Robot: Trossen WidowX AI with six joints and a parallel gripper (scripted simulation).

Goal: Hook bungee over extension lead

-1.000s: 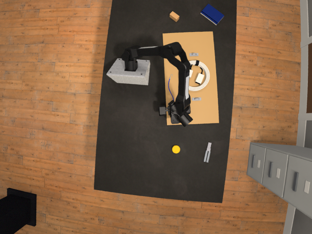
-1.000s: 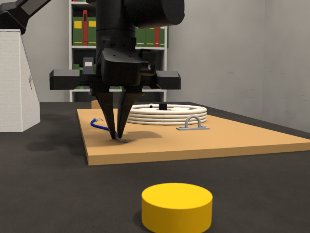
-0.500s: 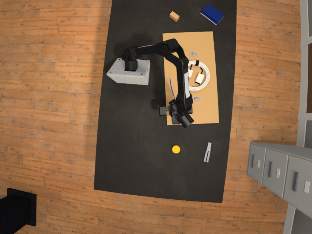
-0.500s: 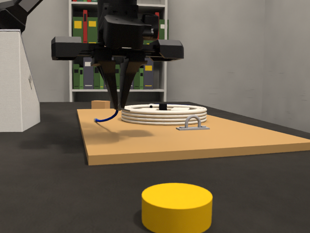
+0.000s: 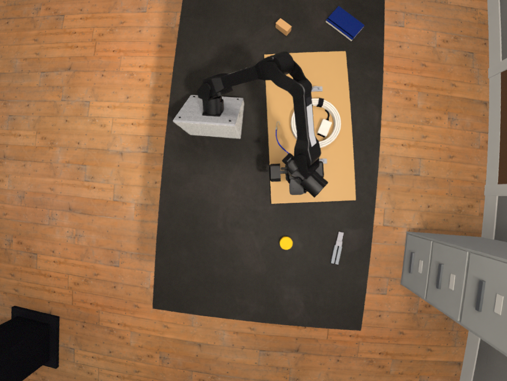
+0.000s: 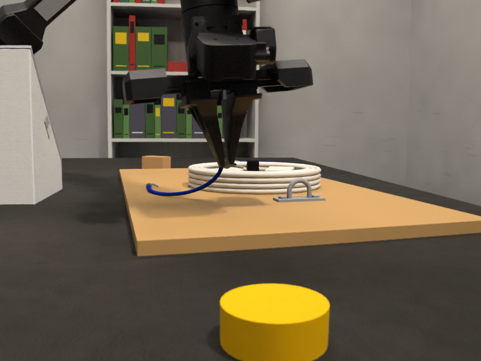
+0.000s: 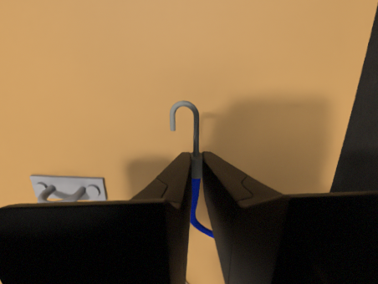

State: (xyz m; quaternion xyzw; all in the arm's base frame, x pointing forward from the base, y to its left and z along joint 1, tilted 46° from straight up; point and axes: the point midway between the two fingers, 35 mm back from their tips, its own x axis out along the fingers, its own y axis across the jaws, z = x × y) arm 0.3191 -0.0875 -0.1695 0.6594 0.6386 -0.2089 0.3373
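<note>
Right now the tan board is 21 cm to the left of my hand, 9 cm below it and 5 cm ahead of it. Also, from my hand: block (62 cm to the left, 10 cm behind, 8 cm below); yellow puck (28 cm to the right, 8 cm below); grey clip (27 cm to the right, 21 cm ahead, 9 cm below).
</note>
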